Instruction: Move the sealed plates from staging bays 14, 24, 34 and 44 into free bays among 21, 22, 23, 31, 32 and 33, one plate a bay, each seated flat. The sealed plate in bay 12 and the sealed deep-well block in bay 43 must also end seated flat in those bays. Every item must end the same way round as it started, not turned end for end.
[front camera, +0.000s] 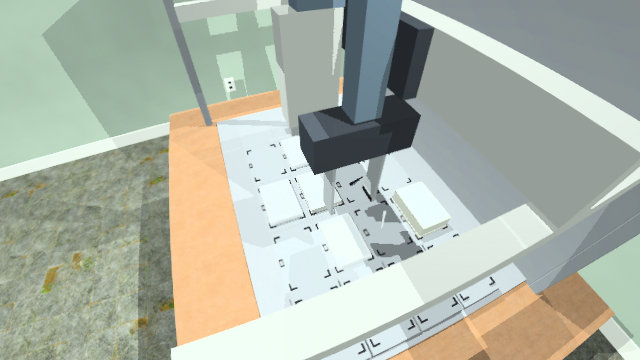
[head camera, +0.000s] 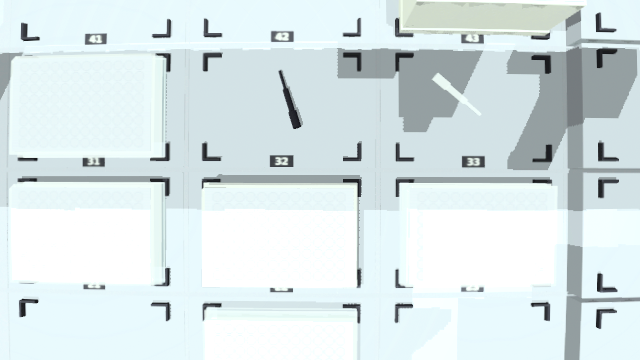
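Sealed plates lie in bay 21, bay 22 and bay 23, and look flat. Another sealed plate lies in bay 31; the gripper body hides it in the front view. The sealed plate in bay 12 and the tall sealed deep-well block in bay 43 are partly cut off in the head view. My gripper is open and empty, hanging above the deck near bays 22 and 32; it does not show in the head view.
A black stick lies in bay 32 and a white stick in bay 33. A pale beam crosses the front. A tall grey column stands behind the gripper, and a grey panel is on the right.
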